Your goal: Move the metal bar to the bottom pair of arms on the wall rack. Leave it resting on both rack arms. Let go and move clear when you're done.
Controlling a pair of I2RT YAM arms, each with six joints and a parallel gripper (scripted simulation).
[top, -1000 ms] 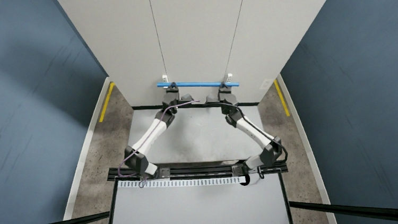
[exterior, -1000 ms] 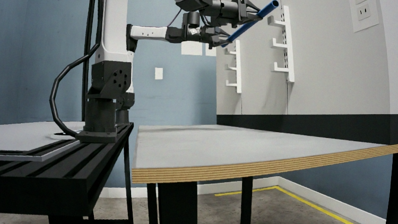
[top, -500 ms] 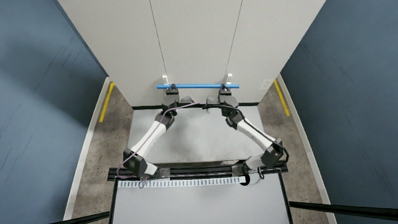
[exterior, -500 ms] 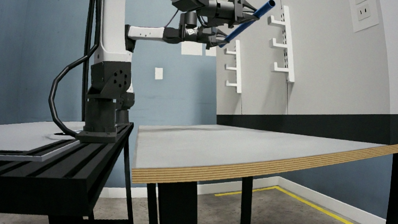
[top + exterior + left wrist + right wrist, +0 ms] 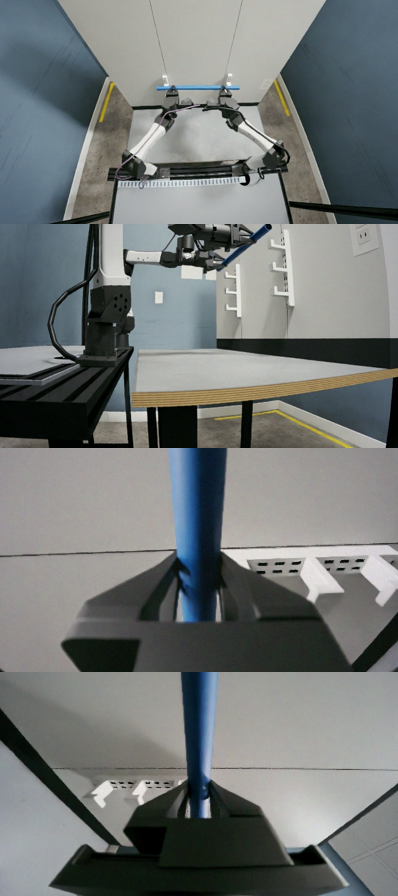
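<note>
Right now my left hand is 10 mm past the blue metal bar and 150 mm to the left of it. Also, from my left hand: black base strip 90 mm ahead, 140 mm to the right, 360 mm below; then outlet plate 90 mm ahead, 650 mm to the right, 90 mm below; then wall 200 mm ahead, 140 mm to the right, 60 mm above.
Now: right hand 15 cm to the right of the blue metal bar. Round my right hand: black base strip: 10 cm ahead, 16 cm to the left, 36 cm below; then outlet plate: 10 cm ahead, 35 cm to the right, 9 cm below; then wall: 21 cm ahead, 16 cm to the left, 6 cm above.
</note>
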